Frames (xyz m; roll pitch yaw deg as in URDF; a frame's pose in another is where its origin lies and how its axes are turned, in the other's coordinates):
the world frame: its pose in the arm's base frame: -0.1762 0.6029 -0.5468 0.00 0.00 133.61
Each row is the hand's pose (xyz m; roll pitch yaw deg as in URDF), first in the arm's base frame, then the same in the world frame.
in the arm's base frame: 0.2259 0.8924 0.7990 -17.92 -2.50 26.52
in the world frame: -0.0677 -0.4908 1.3458 -17.92 -2.50 -107.09
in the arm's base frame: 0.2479 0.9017 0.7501 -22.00 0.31 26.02
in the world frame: -0.0762 -0.5132 1.2969 -22.00 0.31 -107.59
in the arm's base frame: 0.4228 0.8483 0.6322 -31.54 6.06 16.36
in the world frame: -0.2355 -0.6030 1.1790 -31.54 6.06 -117.25
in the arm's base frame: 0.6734 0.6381 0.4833 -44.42 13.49 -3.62
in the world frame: -0.5605 -0.6394 1.0301 -44.42 13.49 -137.23
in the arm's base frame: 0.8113 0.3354 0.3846 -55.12 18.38 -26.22
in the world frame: -0.8748 -0.5305 0.9314 -55.12 18.38 -159.83
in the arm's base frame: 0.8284 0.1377 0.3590 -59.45 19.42 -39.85
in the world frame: -1.0297 -0.4065 0.9058 -59.45 19.42 -173.46
